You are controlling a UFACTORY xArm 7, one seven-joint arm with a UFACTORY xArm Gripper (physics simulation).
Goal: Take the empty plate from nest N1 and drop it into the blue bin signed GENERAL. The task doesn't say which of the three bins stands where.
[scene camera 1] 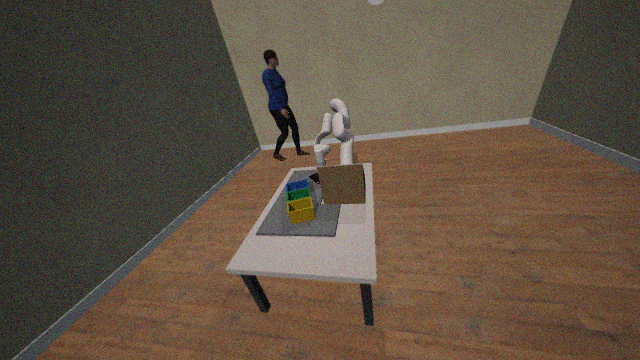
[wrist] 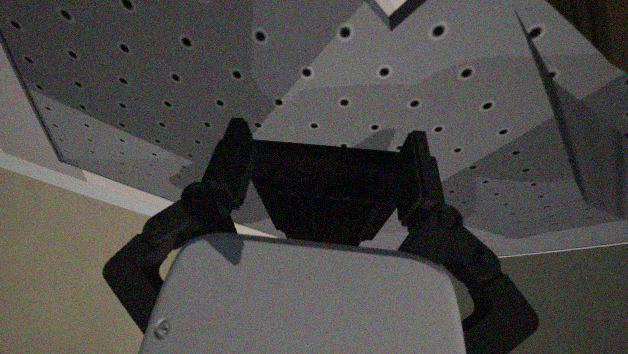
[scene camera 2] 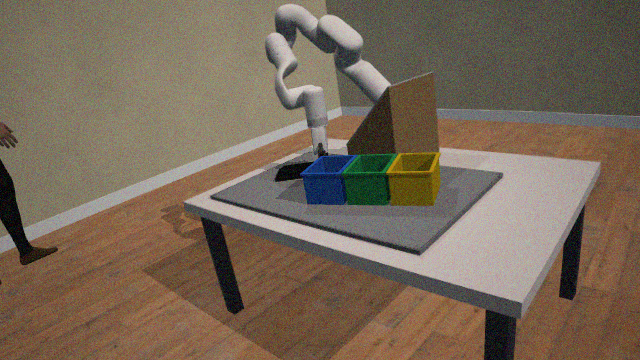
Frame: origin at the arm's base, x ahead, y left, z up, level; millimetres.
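Where they show: gripper, fingertip midpoint: (wrist: 325,140); arm's base, origin of the base link: (scene camera 1: 346,171).
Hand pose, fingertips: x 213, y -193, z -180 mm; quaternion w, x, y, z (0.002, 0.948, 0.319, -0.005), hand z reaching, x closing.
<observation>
Each offset is from my fingertips to the top centre of the thing. "*": to the spot under its first point. Level surfaces: height alone.
My gripper (wrist: 325,140) (scene camera 2: 321,151) is open, its two black fingers wide apart in the wrist view. A black, slanted block {dx +62, dy -77, dz +14 mm} (wrist: 327,192) (scene camera 2: 290,171) (scene camera 1: 314,178) shows between and beyond the fingers; it stands on the grey perforated board. I cannot tell in this dark view whether it is the nest, the plate or both, and no N1 label is readable. The blue bin {* dx +253, dy +216, dz +44 mm} (scene camera 2: 325,187) (scene camera 1: 297,186) stands at one end of a row of three, nearest the gripper. No sign on it is readable, and its floor is hidden.
The green bin {dx +140, dy +307, dz +88 mm} (scene camera 2: 369,189) (scene camera 1: 299,195) and the yellow bin (scene camera 2: 414,189) (scene camera 1: 301,212) stand beside the blue one on the grey board {dz -12 mm} (scene camera 2: 400,232) (scene camera 1: 300,231) (wrist: 345,85). A tall brown panel (scene camera 1: 342,184) (scene camera 2: 415,115) stands near the arm. A person (scene camera 1: 275,95) is beyond the table.
</observation>
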